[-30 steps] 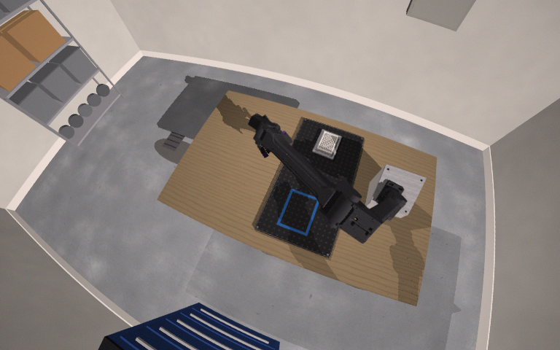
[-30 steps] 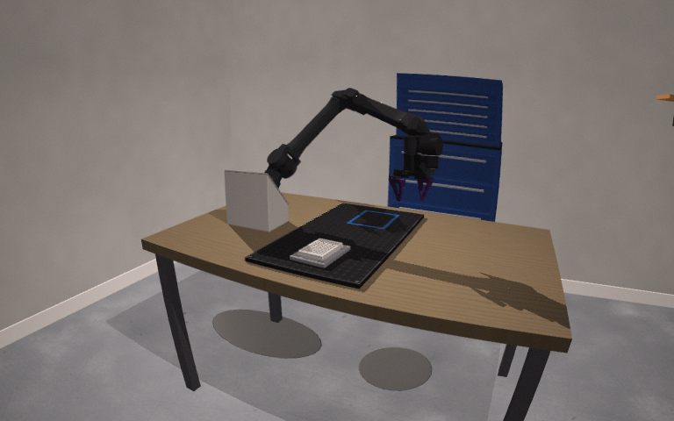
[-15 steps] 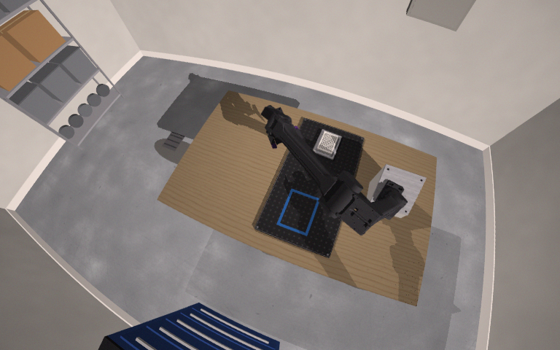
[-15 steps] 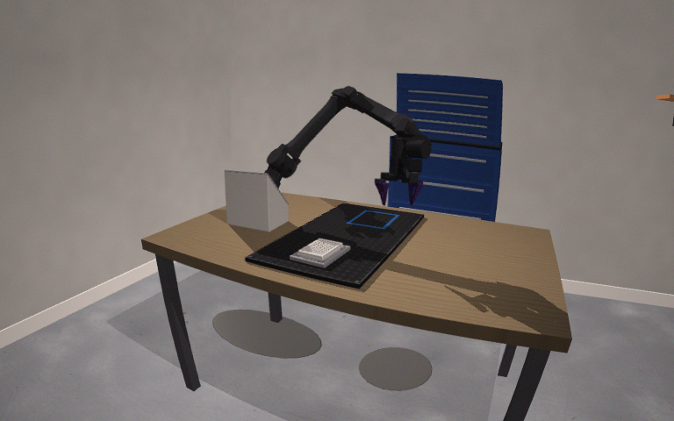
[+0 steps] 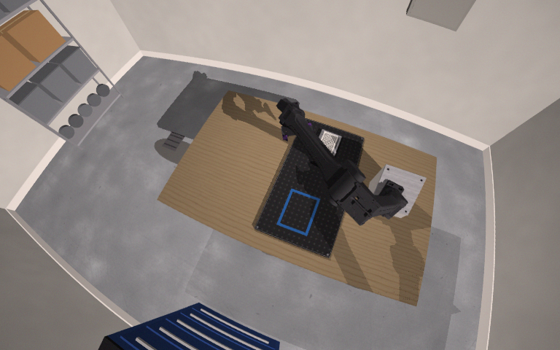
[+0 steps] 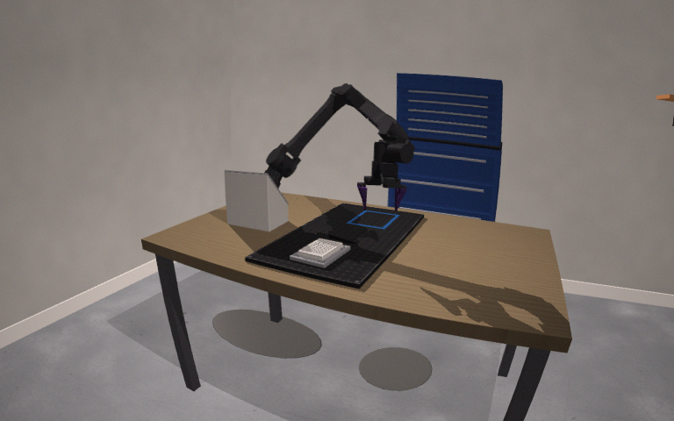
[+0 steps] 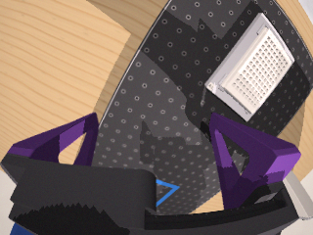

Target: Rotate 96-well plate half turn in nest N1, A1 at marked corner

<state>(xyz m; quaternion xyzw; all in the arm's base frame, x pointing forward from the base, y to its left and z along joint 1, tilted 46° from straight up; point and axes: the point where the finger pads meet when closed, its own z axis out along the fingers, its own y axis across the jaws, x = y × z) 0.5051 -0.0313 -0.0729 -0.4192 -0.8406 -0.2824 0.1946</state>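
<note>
The white 96-well plate lies 14 cm behind my hand, 12 cm to the right of it and 12 cm below it. Also, from my hand: grey plate nest N1: 14 cm behind, 12 cm to the right, 13 cm below; A1 label: 8 cm behind, 4 cm to the right, 13 cm below.
</note>
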